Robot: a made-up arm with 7 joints.
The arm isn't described. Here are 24 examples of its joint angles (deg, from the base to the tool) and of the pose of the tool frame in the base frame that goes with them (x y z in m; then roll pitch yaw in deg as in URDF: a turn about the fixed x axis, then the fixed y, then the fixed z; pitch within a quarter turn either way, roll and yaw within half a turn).
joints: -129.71 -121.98 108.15 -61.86 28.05 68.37 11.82
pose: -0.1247 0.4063 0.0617 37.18 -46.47 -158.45
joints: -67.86 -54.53 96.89 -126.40 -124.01 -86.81 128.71
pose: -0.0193 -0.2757 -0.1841 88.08 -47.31 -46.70
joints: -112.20 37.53 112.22 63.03 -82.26 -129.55 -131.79
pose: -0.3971 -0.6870 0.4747 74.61 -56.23 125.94
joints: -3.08 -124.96 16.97 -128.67 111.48 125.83 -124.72
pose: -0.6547 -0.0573 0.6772 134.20 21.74 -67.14
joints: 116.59 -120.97 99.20 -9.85 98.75 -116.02 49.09
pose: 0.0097 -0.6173 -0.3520 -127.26 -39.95 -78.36
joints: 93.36 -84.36 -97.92 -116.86 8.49 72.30 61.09
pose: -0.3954 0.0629 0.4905 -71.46 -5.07 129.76
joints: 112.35 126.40 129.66 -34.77 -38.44 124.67 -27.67
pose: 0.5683 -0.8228 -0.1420 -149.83 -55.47 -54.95
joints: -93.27 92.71 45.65 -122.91 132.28 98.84 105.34
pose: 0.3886 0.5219 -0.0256 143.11 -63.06 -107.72
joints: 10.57 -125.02 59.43 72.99 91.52 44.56 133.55
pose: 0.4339 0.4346 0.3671 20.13 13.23 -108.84
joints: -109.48 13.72 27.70 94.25 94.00 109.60 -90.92
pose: 0.5469 -0.2104 -0.3984 -178.12 10.93 98.54
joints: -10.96 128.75 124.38 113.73 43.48 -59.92 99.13
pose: -0.1135 -0.4898 0.2397 -93.79 -15.67 92.25
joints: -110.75 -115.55 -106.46 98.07 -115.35 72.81 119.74
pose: -0.9590 0.7414 -0.1482 166.76 -62.42 -37.60
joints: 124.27 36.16 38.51 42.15 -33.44 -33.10 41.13
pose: -0.6558 -0.1327 0.5727 146.55 40.65 -24.24
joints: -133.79 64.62 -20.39 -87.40 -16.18 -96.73 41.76
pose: 0.1969 0.5384 0.0907 99.24 -29.66 -140.26
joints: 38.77 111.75 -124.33 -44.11 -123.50 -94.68 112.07
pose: 0.2327 0.1337 0.3102 170.45 -58.41 93.43
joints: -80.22 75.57 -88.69 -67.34 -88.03 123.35 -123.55
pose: 0.0169 0.7634 -0.0935 -161.08 -55.57 -159.50
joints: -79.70 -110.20 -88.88 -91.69 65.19 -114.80 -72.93
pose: 0.0408 0.5071 -0.4332 -47.44 -58.77 5.60
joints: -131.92 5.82 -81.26 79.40 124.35 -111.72 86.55
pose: -0.0325 -1.0172 0.4876 -59.09 -55.74 164.18
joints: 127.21 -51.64 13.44 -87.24 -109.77 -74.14 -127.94
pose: -0.1092 0.7067 0.8035 75.43 9.25 -16.34
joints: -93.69 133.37 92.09 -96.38 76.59 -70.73 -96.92
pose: 0.7815 0.3229 0.4082 40.87 61.39 -98.45
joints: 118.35 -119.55 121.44 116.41 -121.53 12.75 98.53
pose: 0.2481 0.2368 -0.1329 174.02 -15.51 -117.05
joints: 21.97 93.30 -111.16 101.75 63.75 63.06 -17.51
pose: 0.6649 -0.1118 0.6828 14.15 6.75 91.30
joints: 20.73 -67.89 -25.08 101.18 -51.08 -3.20 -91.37
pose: -0.4881 0.9404 1.1187 80.43 0.61 -68.66
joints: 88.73 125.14 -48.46 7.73 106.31 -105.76 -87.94
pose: 0.9839 -0.2901 0.8952 123.79 57.61 -2.33
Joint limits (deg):
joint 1: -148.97..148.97
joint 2: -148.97..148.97
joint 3: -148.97..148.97
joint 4: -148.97..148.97
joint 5: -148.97..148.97
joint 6: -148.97..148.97
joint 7: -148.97..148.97
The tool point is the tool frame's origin. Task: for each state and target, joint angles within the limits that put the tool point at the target. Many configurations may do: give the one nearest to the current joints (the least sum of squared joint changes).
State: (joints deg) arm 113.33 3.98 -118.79 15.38 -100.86 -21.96 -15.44
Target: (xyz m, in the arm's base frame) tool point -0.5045 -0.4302 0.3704
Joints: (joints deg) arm 115.22 6.78 -98.85 -10.98 -120.97 -12.69 -19.87
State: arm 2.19 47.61 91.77 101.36 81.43 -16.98 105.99
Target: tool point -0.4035 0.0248 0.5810
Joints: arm 19.46 48.86 86.25 96.66 83.43 -35.57 73.59
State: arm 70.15 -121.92 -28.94 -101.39 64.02 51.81 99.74
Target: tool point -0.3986 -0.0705 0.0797
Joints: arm 74.96 -121.10 -8.89 -101.84 71.47 47.04 105.86
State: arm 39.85 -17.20 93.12 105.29 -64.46 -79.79 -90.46
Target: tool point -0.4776 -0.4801 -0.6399
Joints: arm 66.43 -5.99 133.64 113.10 -40.12 -75.08 -84.73
